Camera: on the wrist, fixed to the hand. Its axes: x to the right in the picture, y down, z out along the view.
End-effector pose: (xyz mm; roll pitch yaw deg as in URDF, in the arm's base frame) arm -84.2 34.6 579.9 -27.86 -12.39 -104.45
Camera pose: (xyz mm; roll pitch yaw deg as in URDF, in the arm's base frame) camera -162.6 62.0 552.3 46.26 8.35 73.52
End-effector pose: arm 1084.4 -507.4 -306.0 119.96 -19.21 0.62
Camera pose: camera 1078.9 -423.9 -331.4 -99.76 21.51 -175.25
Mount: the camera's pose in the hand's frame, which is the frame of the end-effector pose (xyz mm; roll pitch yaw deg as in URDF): -12.7 -61.2 -61.2 18.76 -4.50 -179.89
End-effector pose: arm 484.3 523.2 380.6 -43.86 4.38 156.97
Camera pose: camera 529.9 597.8 379.9 62.95 -7.69 -26.09
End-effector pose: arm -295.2 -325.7 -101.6 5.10 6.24 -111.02
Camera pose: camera -339.9 -287.3 -166.2 13.59 -10.71 69.50
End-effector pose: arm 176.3 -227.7 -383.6 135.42 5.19 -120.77
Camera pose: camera 257.1 -261.2 -381.8 -116.85 -1.90 62.31
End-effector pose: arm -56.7 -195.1 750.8 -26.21 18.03 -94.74
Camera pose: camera -136.6 -167.7 728.2 45.67 -22.10 83.22
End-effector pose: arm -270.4 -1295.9 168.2 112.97 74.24 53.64
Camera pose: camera -355.6 -1276.3 171.6 -106.96 -71.92 -113.04
